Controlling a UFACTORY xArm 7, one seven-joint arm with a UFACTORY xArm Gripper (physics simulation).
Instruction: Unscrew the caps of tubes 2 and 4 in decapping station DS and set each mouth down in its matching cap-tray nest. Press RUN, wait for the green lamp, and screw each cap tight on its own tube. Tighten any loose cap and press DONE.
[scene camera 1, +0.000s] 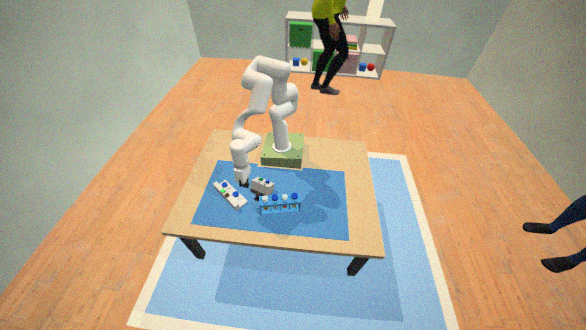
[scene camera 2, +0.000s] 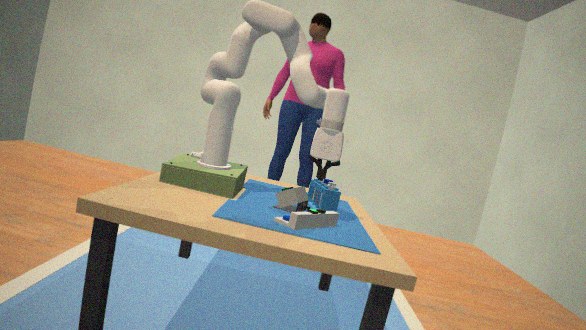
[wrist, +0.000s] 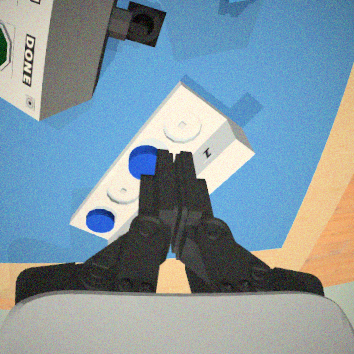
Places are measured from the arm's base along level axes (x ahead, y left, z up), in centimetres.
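Where they show: gripper, fingertip midpoint: (scene camera 1: 246, 186) (scene camera 2: 320, 180) (wrist: 169, 172); arm's base, origin of the base link: (scene camera 1: 281, 146) (scene camera 2: 213, 165).
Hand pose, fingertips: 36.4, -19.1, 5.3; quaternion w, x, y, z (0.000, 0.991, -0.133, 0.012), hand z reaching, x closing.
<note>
Things, the pixels of their top centre, and the offset from my fingertips, as dx, dy, dz. "spot": a spot on its surface instead. Level surfaces: height alone.
- white cap tray, middle of its top: (wrist: 145, 213) (scene camera 2: 310, 207) (scene camera 1: 229, 189) -3.2, -11.1, -7.7
- green lamp, surface spot: (scene camera 2: 316, 211) (scene camera 1: 221, 191) spot: -1.9, -15.2, -7.8
- button box, middle of its top: (wrist: 17, 22) (scene camera 2: 295, 185) (scene camera 1: 261, 181) -6.7, +7.8, -4.6
- green DONE button, surface spot: (wrist: 4, 47) spot: -8.7, +6.5, -6.0
- blue button, middle of its top: (scene camera 1: 267, 181) -7.7, +10.8, -5.6
- blue tube rack, middle of its top: (scene camera 2: 325, 183) (scene camera 1: 279, 198) +6.0, +18.2, -2.7
- black clamp block, surface spot: (wrist: 156, 31) (scene camera 1: 255, 200) spot: +0.4, +4.0, -12.9
- blue mat, its level: dz -13.0
- table, its level: dz -13.3
My gripper (scene camera 1: 243, 184) (scene camera 2: 321, 176) (wrist: 169, 172) is shut and empty above the white cap tray (scene camera 1: 241, 203) (scene camera 2: 315, 220) (wrist: 165, 106). Its fingertips overlap the edge of one blue cap (wrist: 142, 161) in the wrist view. Another blue cap (wrist: 100, 221) sits in the tray's end nest; two nests are empty. A green lamp (scene camera 1: 223, 191) (scene camera 2: 316, 211) on the tray looks lit. The button box (scene camera 1: 262, 186) (scene camera 2: 292, 198) (wrist: 75, 60) has a green DONE button (wrist: 4, 47) and a blue button (scene camera 1: 267, 182). The blue tube rack (scene camera 1: 280, 208) (scene camera 2: 324, 196) holds tubes with alternating pale and blue tops.
A black clamp block (scene camera 1: 256, 196) (wrist: 156, 31) juts from beside the button box. The tray, box and rack stand close together on the blue mat (scene camera 1: 325, 220) (scene camera 2: 250, 210). The arm's green base (scene camera 1: 282, 159) (scene camera 2: 202, 176) stands at the back of the table (scene camera 1: 365, 200) (scene camera 2: 145, 210).
</note>
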